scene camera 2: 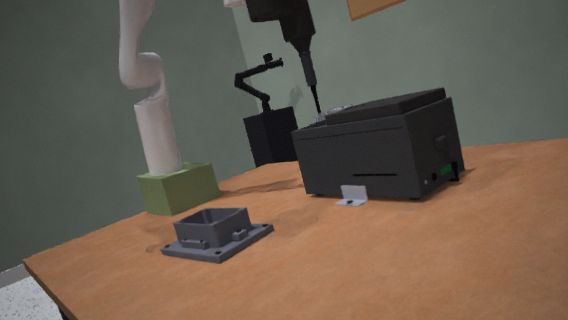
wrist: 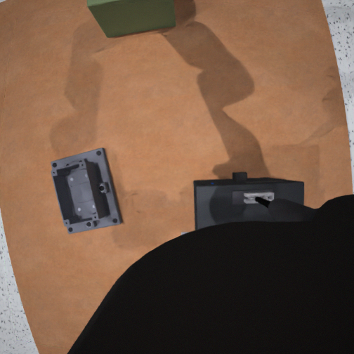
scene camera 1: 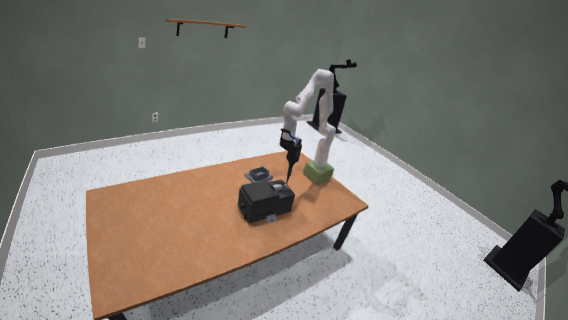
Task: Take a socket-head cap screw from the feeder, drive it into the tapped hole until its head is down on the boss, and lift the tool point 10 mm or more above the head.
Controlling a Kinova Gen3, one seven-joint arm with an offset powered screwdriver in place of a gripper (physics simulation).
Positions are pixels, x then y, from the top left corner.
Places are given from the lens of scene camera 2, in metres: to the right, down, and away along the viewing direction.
black screw feeder (scene camera 2: 326, 163): 0.08, 0.01, 0.78
dark feeder lid (scene camera 2: 397, 105): 0.18, -0.09, 0.62
The marked spots on the dark feeder lid and the black screw feeder are 0.21 m apart.
